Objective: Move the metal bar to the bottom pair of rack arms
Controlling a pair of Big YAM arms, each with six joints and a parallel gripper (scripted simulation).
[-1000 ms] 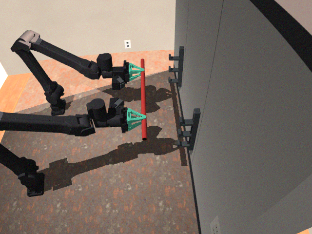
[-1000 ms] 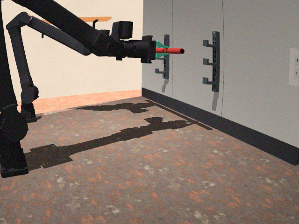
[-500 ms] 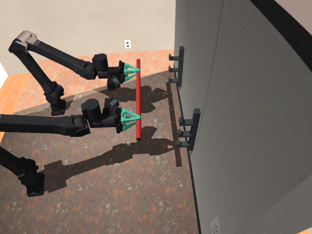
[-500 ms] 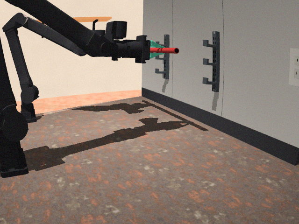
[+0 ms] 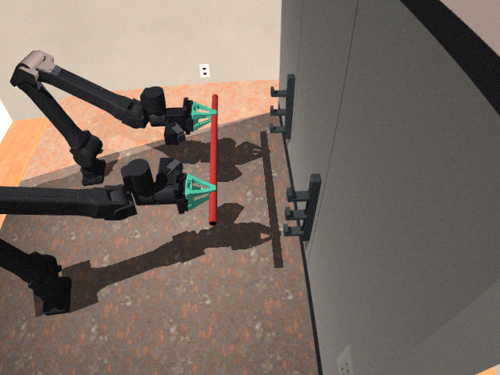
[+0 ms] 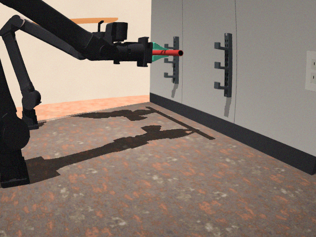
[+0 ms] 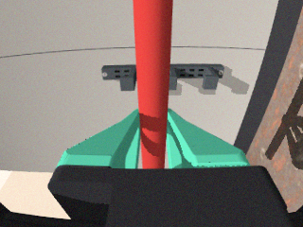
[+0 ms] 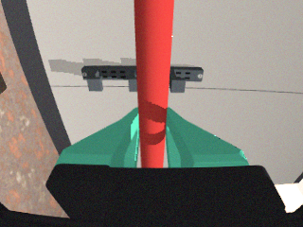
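Right now the red metal bar is 150 mm to the left of my right hand. Also, from my right hand: grey wall (390 mm ahead, 140 mm above, 120 mm to the left); dark baseboard (280 mm below, 240 mm ahead, 110 mm to the left).
Now: the red metal bar 10 mm ahead of my left hand and 150 mm to the right of it. Also, from my left hand: grey wall 400 mm ahead, 180 mm to the right, 140 mm above; dark baseboard 250 mm ahead, 190 mm to the right, 280 mm below.
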